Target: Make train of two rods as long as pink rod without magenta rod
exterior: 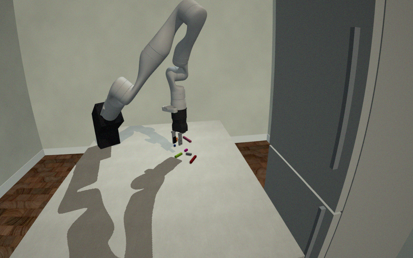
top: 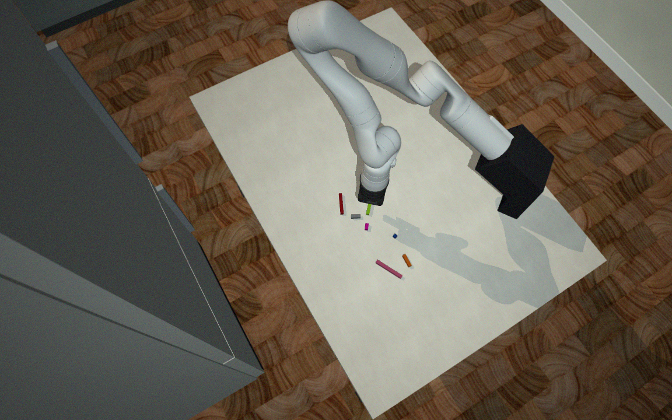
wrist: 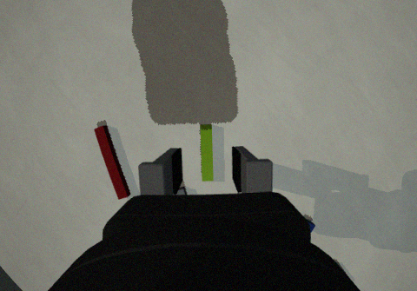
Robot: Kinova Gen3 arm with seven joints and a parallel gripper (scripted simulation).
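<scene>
Now: the lime rod 8 cm below my hand. The rest, counted from my hand: grey rod (8 cm below, 5 cm ahead, 1 cm to the right); then red rod (8 cm below, 7 cm to the right, 6 cm ahead); then magenta rod (8 cm below, 6 cm ahead, 4 cm to the left).
</scene>
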